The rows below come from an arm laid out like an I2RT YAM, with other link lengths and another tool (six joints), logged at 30 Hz.
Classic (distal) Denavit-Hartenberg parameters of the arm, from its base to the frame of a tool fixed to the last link. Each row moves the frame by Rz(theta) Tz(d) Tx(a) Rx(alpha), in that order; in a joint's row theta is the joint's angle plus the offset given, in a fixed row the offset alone. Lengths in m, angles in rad.
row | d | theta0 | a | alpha
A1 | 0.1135 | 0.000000 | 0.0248 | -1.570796
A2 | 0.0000 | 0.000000 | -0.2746 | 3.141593
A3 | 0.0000 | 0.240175 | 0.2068 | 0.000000
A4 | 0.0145 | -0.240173 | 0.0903 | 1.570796
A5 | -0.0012 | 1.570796 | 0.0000 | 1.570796
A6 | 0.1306 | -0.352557 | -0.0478 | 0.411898
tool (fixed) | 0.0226 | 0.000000 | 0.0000 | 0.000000
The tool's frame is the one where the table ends.
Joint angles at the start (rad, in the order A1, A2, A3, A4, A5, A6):
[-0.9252, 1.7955, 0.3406, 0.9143, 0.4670, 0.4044]
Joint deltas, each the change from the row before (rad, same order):
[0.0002, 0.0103, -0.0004, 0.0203, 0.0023, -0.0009]
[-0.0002, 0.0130, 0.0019, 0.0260, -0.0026, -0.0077]
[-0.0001, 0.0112, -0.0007, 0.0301, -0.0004, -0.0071]
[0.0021, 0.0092, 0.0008, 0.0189, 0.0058, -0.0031]
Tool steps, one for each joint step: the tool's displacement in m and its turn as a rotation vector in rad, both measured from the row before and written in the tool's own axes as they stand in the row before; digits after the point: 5 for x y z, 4 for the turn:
[-0.00034, -0.00088, 0.00161, 0.0087, 0.0029, 0.0024]
[-0.00132, -0.00172, 0.00233, 0.0131, -0.0031, 0.0004]
[-0.00072, -0.00244, 0.00211, 0.0162, -0.0004, 0.0014]
[-0.00048, -0.00124, 0.00162, 0.0099, 0.0036, -0.0007]

